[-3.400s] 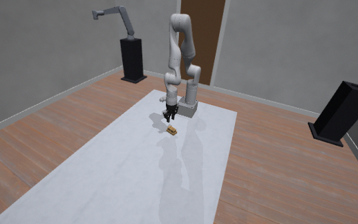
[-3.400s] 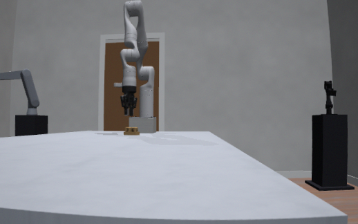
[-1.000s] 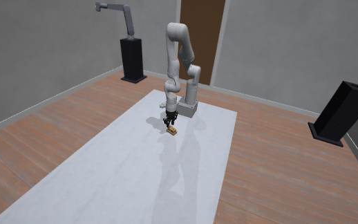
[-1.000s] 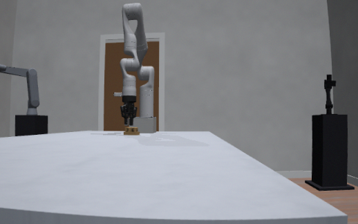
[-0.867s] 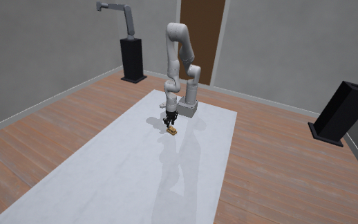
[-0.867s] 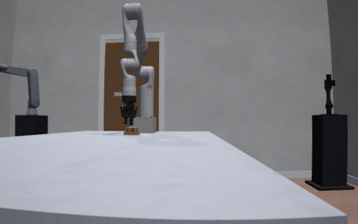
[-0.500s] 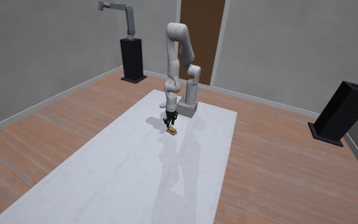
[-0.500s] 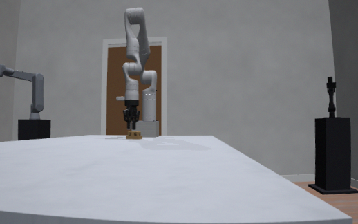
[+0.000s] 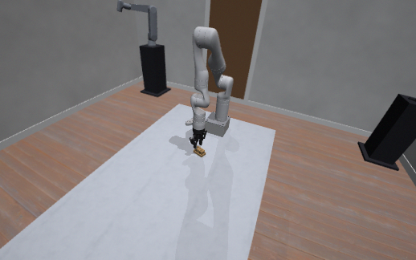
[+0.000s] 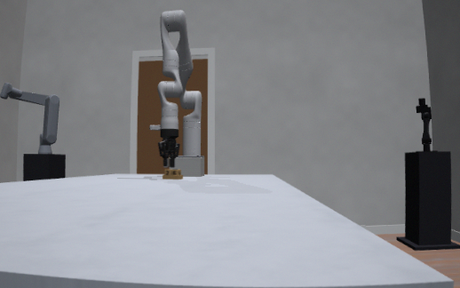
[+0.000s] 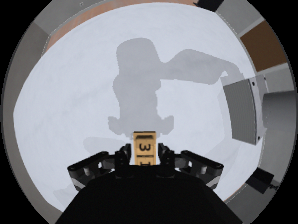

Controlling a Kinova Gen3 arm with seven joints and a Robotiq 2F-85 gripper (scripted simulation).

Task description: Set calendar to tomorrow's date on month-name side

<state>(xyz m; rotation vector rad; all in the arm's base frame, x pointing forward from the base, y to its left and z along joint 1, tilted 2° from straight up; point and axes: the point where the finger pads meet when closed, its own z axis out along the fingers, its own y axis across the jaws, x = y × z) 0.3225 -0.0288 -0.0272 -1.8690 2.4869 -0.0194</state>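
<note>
Right now the wooden digit cube is 40 mm below my hand. From my hand the other things lie so: wooden calendar tray 60 mm below, 20 mm to the left.
</note>
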